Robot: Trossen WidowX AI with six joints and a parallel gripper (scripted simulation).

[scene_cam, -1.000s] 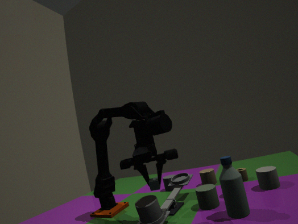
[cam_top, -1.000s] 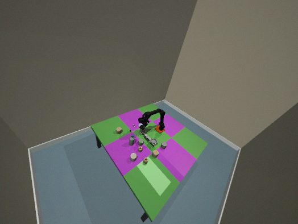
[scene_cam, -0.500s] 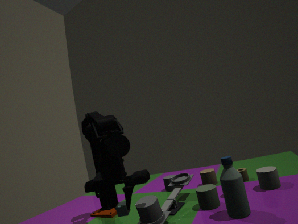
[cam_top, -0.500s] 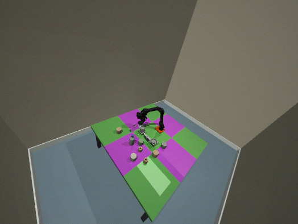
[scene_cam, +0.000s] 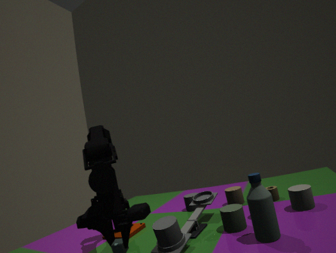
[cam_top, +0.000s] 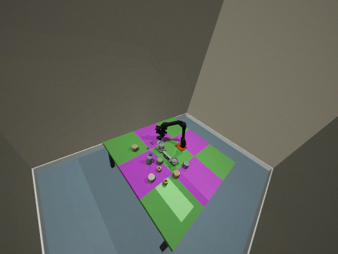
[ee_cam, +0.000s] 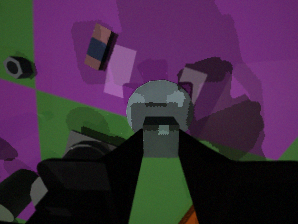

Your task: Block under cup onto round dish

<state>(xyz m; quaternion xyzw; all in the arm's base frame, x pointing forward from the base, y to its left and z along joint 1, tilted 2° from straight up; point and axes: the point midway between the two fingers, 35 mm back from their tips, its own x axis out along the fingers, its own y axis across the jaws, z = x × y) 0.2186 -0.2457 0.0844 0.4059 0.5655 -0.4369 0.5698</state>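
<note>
Right now my gripper tip is right at the light-blue block. From my gripper tip the other things lie so: grey cup: 8 cm ahead, 9 cm to the left; then blue striped piece: 10 cm ahead, 6 cm to the right, 6 cm below; then pale round dish: 6 cm below.
</note>
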